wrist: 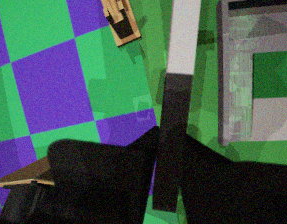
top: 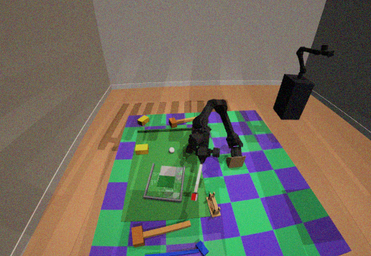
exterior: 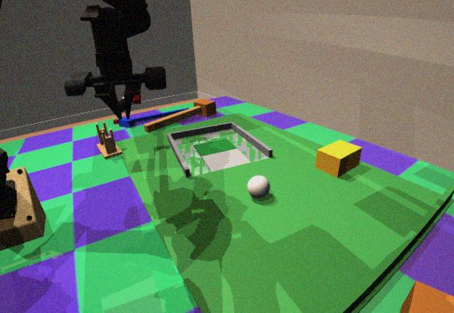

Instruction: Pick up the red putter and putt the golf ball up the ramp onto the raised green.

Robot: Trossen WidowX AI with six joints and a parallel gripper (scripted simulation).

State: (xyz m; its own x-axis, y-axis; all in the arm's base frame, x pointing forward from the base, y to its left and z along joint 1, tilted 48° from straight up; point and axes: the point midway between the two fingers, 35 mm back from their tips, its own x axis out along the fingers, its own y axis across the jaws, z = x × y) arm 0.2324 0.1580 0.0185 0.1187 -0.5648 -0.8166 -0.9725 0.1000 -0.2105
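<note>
My gripper tip is 2 cm short of the red putter, 11 cm to the right of it and 2 cm below it. Round my gripper tip: blue putter (13 cm ahead, 44 cm to the left, 13 cm below); then white golf ball (20 cm ahead, 20 cm to the right, 12 cm below); then wooden stand (6 cm behind, 21 cm to the left, 11 cm below).
</note>
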